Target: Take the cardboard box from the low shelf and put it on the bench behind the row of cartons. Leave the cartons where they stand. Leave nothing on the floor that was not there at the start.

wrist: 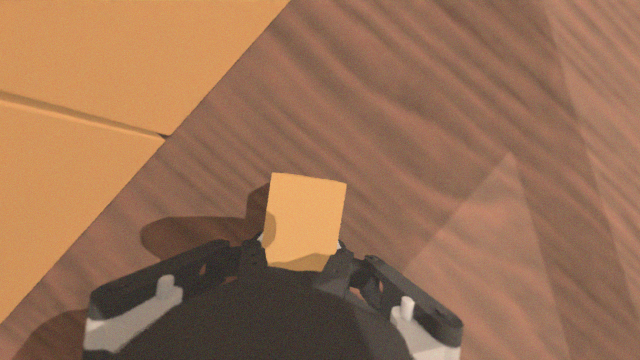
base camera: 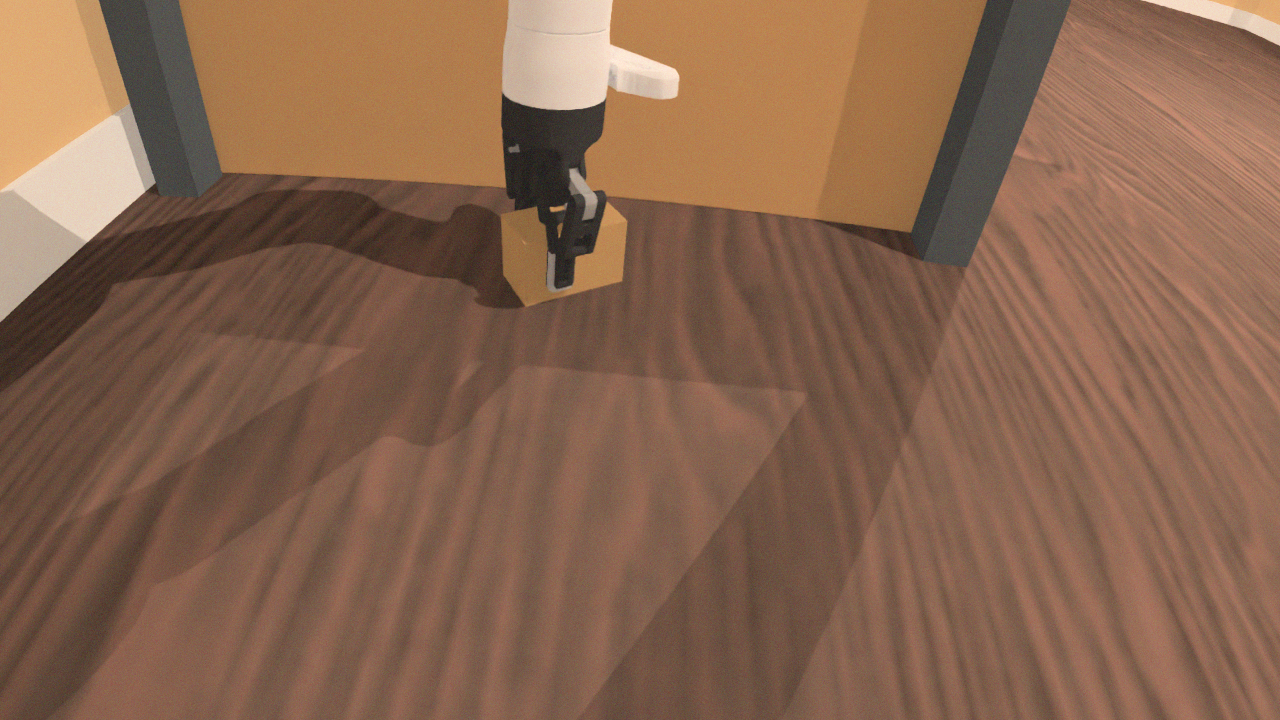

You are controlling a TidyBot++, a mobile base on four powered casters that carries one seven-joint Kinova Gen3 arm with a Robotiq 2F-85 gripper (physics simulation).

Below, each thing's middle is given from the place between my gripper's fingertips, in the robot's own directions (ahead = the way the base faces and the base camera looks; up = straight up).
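Scene:
There is the cardboard box (base camera: pixel 524 242), and measured from my hand it sits 1 cm ahead, 1 cm to the right and 2 cm above.

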